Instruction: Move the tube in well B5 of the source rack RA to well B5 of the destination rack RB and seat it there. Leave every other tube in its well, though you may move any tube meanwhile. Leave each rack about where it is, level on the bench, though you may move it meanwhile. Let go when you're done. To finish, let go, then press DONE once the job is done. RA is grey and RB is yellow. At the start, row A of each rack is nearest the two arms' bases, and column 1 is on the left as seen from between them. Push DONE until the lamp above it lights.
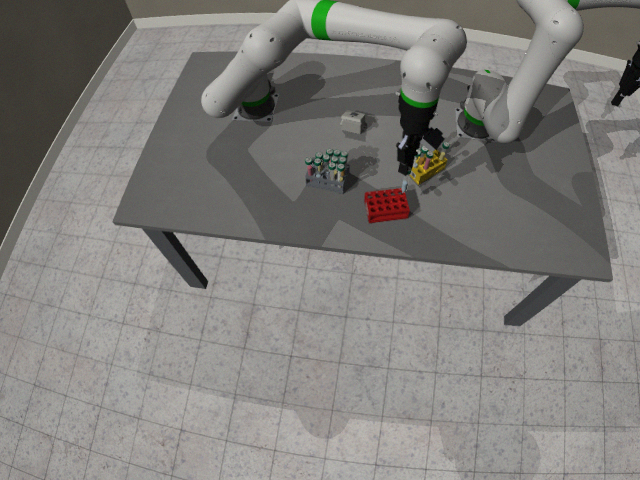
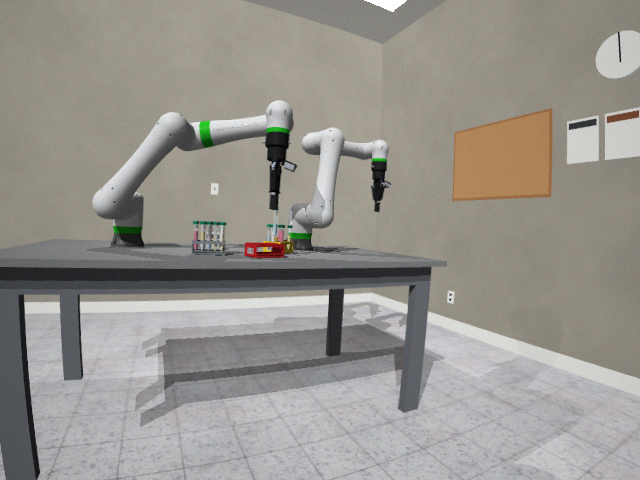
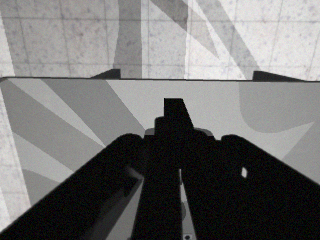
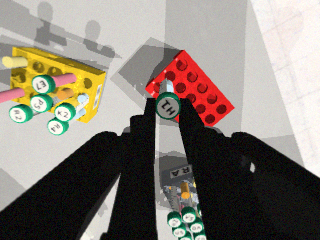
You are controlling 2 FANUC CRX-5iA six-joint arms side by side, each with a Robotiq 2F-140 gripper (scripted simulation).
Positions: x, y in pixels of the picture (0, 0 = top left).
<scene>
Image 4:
right gripper: 167, 112
red rack: 181, 69
grey rack RA: 175, 176
yellow rack RB: 93, 79
</scene>
